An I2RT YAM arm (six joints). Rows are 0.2 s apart.
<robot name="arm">
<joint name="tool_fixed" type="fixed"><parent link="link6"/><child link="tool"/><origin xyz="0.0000 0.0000 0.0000" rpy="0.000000 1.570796 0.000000"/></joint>
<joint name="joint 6" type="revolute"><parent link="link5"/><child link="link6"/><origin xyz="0.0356 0.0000 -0.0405"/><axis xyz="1 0 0"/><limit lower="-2.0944" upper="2.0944"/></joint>
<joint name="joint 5" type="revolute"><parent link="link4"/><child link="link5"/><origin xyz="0.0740 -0.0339 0.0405"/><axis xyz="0 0 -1"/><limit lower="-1.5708" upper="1.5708"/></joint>
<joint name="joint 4" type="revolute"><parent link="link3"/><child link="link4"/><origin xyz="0.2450 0.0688 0.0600"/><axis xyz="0 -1 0"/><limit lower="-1.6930" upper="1.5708"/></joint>
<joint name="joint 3" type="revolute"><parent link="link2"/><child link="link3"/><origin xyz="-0.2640 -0.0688 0.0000"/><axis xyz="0 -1 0"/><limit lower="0.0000" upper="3.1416"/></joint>
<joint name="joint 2" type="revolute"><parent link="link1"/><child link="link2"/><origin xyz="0.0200 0.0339 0.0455"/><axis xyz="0 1 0"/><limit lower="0.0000" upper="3.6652"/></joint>
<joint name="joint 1" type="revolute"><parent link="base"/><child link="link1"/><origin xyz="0.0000 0.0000 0.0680"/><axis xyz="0 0 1"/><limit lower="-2.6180" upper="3.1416"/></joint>
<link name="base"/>
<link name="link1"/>
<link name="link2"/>
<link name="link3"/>
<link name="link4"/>
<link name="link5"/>
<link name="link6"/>
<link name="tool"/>
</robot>
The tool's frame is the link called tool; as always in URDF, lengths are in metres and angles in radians.
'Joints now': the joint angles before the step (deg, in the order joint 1, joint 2, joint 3, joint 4, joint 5, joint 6). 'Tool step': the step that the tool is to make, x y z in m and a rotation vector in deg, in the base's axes. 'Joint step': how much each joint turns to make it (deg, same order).
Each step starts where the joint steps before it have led.
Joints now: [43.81 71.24 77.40 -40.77 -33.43 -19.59]
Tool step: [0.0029 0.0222 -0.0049 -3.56 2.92 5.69]
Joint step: [2.69 5.58 4.68 -5.18 -2.11 -2.65]
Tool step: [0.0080 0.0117 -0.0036 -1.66 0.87 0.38]
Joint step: [0.49 3.36 2.44 -1.09 0.41 -0.38]
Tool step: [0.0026 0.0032 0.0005 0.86 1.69 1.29]
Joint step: [-0.17 1.06 0.94 -0.15 -2.31 0.43]
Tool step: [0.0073 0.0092 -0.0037 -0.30 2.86 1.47]
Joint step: [-0.03 2.97 2.11 -1.07 -2.39 0.40]
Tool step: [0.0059 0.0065 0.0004 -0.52 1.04 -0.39]
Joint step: [0.03 2.10 2.19 -0.69 0.01 0.76]
